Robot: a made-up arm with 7 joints. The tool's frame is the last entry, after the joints. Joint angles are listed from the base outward.
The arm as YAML. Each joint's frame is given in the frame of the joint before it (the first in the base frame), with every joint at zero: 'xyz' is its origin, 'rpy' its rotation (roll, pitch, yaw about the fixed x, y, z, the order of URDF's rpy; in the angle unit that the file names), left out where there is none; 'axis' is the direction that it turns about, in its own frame. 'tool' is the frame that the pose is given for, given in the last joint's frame.
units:
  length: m
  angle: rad
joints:
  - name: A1
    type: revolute
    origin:
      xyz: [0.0, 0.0, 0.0]
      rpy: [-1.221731, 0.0, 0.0]
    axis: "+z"
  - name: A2
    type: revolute
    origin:
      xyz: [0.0, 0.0, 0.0]
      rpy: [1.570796, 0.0, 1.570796]
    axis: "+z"
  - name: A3
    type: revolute
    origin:
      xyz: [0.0, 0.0, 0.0]
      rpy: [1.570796, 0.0, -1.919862]
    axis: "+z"
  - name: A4
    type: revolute
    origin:
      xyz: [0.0, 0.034, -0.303]
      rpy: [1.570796, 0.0, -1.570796]
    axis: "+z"
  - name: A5
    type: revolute
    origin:
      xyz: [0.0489, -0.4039, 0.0]
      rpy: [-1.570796, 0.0, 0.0]
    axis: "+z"
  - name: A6
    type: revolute
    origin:
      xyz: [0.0, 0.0, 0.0]
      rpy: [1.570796, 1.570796, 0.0]
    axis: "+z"
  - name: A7
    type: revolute
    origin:
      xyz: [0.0, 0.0, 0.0]
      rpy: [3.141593, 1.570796, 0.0]
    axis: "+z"
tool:
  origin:
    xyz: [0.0, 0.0, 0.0]
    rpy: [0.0, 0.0, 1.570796]
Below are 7 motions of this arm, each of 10 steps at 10 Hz.
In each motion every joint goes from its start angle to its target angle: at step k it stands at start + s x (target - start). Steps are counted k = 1, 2, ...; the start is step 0. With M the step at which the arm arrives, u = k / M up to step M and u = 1 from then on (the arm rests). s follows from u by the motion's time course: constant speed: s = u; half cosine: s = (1 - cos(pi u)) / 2; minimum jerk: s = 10 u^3 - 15 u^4 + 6 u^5.
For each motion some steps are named. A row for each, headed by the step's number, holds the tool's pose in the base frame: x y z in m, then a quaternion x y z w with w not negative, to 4 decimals.
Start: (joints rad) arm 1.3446 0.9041 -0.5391 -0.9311 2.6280 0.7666 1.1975
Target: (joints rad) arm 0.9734 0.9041 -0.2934 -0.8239 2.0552 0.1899 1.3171
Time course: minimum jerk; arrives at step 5
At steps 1, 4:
1: -0.4965 0.3017 -0.3345 -0.1343 -0.1819 -0.9705 0.0839
4: -0.3208 0.4180 -0.4312 0.1314 -0.1242 0.9722 0.1489

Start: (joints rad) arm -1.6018 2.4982 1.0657 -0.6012 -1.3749 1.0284 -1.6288
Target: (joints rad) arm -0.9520 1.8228 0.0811 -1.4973 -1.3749 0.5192 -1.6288
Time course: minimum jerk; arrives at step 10
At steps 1, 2, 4, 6, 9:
1: -0.5261 0.3901 0.2454 0.3970 0.2274 0.4964 0.7378
2: -0.5094 0.3837 0.2797 0.4186 0.2711 0.4889 0.7157
4: -0.3676 0.3492 0.4454 0.5352 0.4760 0.4181 0.5588
6: -0.0442 0.2980 0.5530 0.6792 0.6499 0.2367 0.2455
9: 0.2451 0.2419 0.4652 -0.7543 -0.6533 -0.0357 0.0545

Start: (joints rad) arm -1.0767 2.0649 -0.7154 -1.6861 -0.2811 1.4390 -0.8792
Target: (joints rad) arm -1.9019 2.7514 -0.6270 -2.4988 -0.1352 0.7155 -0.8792
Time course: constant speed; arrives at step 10
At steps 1, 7, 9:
1: 0.3366 0.2322 0.3165 0.9118 0.2051 -0.1083 0.3389
7: 0.1106 0.0855 0.3614 0.9910 0.0736 -0.0915 0.0649
9: 0.0518 0.0522 0.3317 -0.9929 -0.0728 0.0910 0.0248

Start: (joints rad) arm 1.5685 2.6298 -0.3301 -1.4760 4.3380 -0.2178 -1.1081
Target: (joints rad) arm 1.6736 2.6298 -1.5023 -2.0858 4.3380 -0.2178 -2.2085
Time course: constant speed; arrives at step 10
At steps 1, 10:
1: 0.0920 0.5107 -0.2333 0.4596 0.0232 0.3841 0.8005
10: -0.2161 0.3568 0.1236 0.4005 0.7055 0.1889 0.5534

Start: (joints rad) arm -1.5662 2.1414 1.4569 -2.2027 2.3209 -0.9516 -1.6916
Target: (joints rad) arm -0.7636 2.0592 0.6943 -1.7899 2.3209 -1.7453 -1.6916
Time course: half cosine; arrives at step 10
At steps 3, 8, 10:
3: -0.3847 -0.0106 0.1834 -0.0399 0.6179 -0.2177 0.7545
8: -0.0405 0.0309 0.4994 -0.2146 0.7799 -0.4378 0.3926
10: 0.0261 0.0505 0.5084 -0.2588 0.7718 -0.4627 0.3512

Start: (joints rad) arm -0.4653 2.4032 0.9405 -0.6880 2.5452 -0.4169 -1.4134
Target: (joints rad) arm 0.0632 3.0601 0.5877 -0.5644 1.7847 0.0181 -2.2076
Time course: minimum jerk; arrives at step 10
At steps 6, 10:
6: 0.1052 0.0471 0.6902 -0.8950 0.4222 0.1412 0.0270
10: 0.2149 -0.0566 0.6661 -0.9544 0.0789 0.2754 0.0839

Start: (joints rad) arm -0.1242 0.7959 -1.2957 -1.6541 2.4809 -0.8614 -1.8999
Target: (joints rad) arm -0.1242 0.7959 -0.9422 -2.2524 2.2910 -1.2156 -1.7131
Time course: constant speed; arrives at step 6
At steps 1, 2, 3, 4, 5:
1: 0.1964 -0.0998 -0.4713 0.0998 -0.4273 -0.2386 0.8663
2: 0.2135 -0.1200 -0.4312 0.0896 -0.4756 -0.1921 0.8537
3: 0.2276 -0.1363 -0.3885 0.0779 -0.5225 -0.1437 0.8368
4: 0.2382 -0.1488 -0.3439 0.0647 -0.5674 -0.0937 0.8155
5: 0.2447 -0.1574 -0.2981 0.0496 -0.6099 -0.0425 0.7898

